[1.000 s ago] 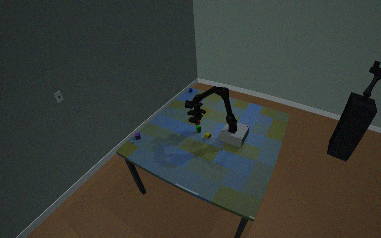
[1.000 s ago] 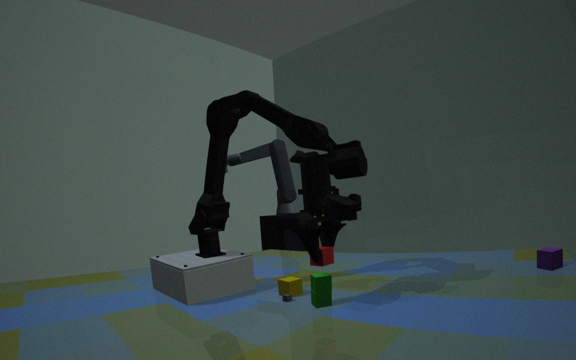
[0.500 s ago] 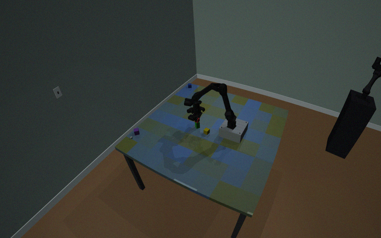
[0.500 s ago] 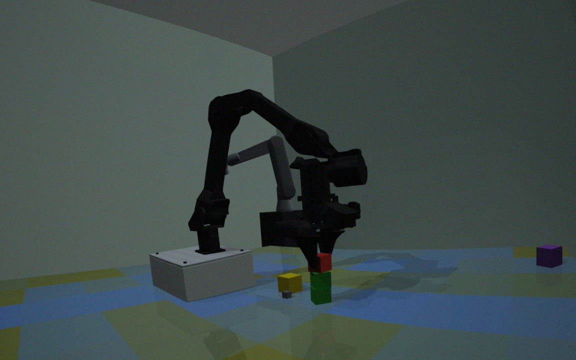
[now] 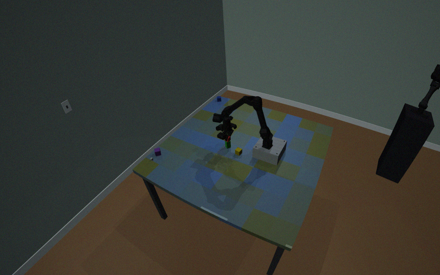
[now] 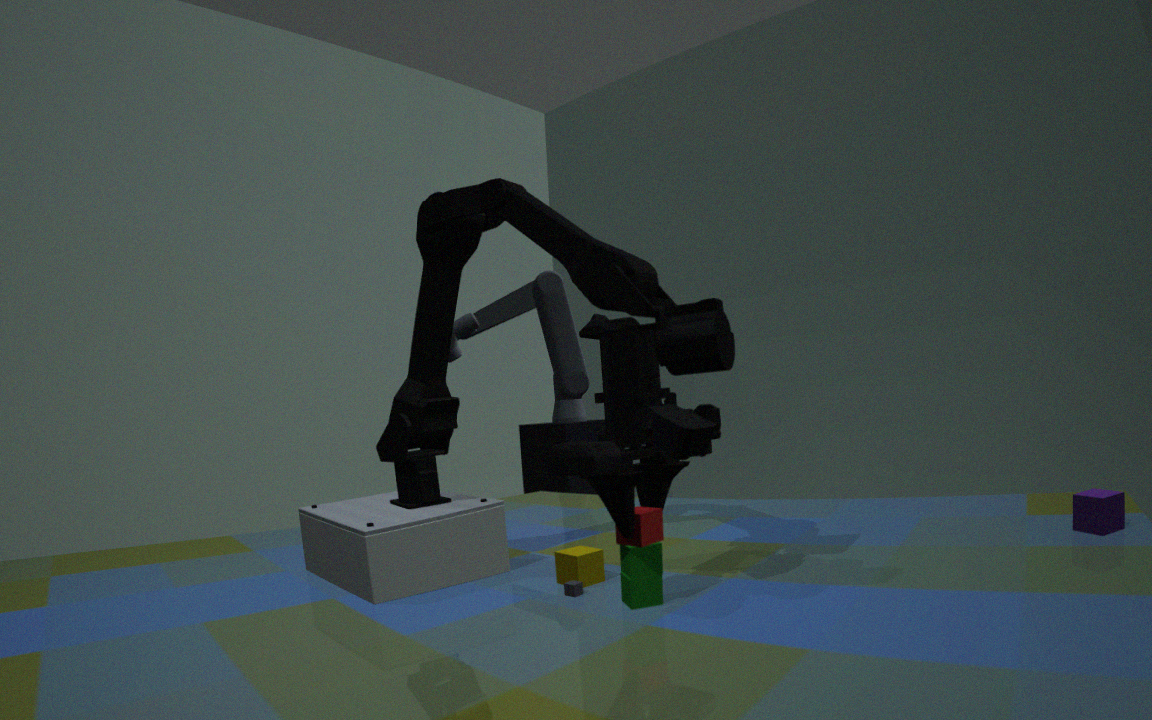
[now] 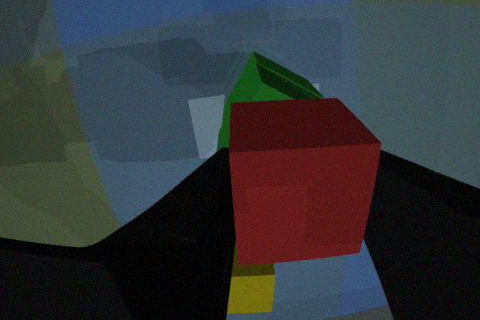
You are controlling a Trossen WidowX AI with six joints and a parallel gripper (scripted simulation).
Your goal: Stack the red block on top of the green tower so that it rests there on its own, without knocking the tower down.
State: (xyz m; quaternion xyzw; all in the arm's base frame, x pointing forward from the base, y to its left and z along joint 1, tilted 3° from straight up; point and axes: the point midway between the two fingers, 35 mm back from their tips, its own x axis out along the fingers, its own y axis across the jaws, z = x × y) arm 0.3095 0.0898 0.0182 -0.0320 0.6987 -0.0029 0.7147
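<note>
Now: the red block 10 mm above my gripper tip. From my gripper tip the other things lie so: yellow block: 120 mm behind, 60 mm below, 20 mm to the left; then purple block: 420 mm ahead, 400 mm to the left, 50 mm below; then tiny grey cube: 80 mm behind, 70 mm below, 20 mm to the right.
</note>
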